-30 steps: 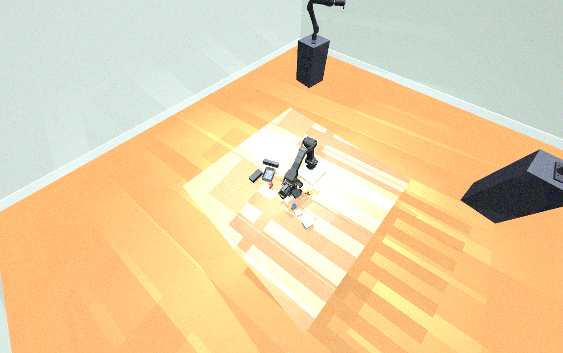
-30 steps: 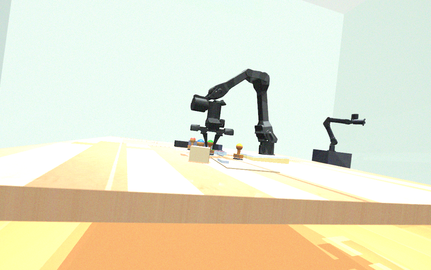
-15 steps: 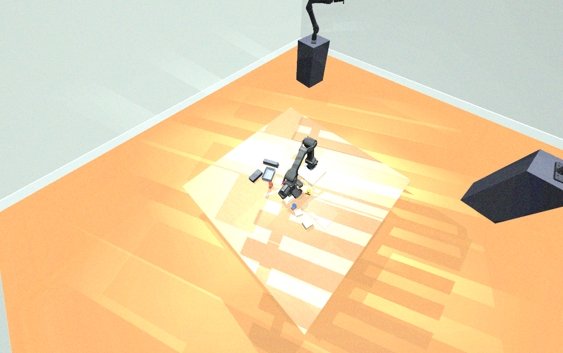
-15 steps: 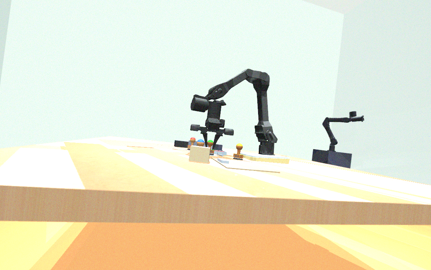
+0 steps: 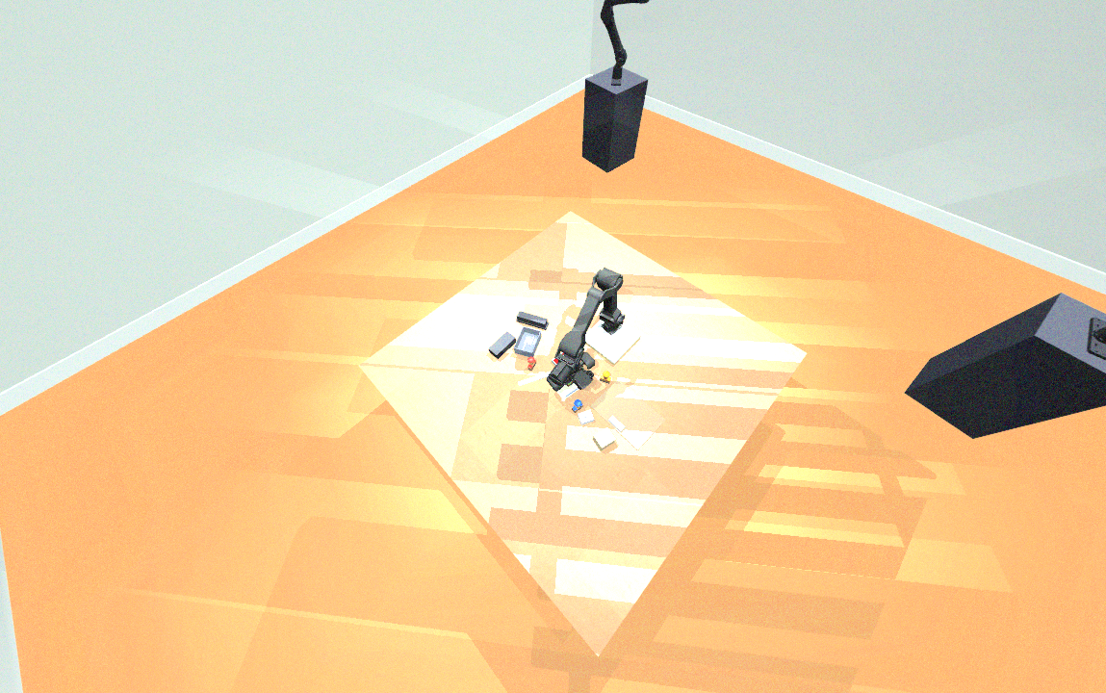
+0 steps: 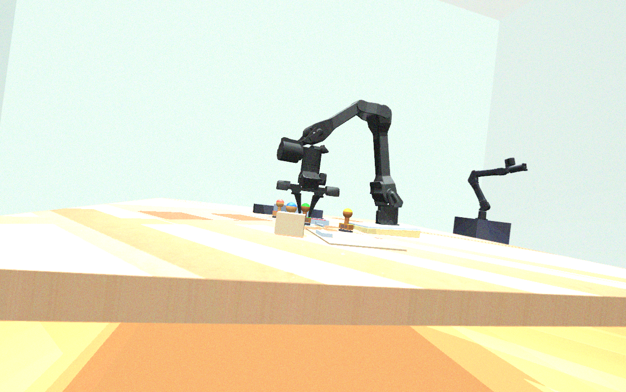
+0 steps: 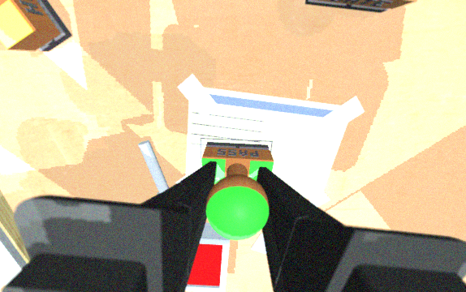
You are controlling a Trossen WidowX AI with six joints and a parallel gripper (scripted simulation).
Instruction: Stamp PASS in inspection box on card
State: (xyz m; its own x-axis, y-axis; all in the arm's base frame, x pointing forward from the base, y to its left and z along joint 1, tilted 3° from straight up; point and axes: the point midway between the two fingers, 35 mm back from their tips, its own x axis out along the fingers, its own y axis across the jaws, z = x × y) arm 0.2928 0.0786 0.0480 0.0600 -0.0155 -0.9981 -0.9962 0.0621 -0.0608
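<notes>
Right now my gripper tip is 30 mm above the white card and 20 mm short of it. From my gripper tip the other things lie so: yellow-knobbed stamp 110 mm behind, 80 mm to the left; then blue-knobbed stamp 90 mm to the left, 50 mm ahead; then red ink pad 90 mm to the right, 50 mm behind, 20 mm below.
</notes>
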